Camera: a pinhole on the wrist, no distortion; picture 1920 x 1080 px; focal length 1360.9 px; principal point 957.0 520.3 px. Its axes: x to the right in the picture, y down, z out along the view. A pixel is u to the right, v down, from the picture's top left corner.
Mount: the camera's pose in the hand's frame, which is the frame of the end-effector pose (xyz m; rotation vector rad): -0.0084 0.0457 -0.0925 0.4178 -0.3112 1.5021
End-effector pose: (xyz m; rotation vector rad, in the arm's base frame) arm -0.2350 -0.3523 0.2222 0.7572 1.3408 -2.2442
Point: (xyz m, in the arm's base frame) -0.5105 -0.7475 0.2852
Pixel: 1436 79
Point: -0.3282 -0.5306 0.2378
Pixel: 1471 203
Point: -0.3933 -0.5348 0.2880
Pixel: 1188 200
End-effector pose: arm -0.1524 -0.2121 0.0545 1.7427 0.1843 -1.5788
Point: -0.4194 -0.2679 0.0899
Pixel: 1035 837
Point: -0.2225 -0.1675 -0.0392
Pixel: 300 99
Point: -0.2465 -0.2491 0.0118
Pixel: 982 343
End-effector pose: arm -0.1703 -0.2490 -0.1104 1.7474 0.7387 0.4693
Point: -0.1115 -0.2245 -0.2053
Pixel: 625 48
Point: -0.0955 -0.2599 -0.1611
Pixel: 1033 169
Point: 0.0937 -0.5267 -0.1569
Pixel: 1729 600
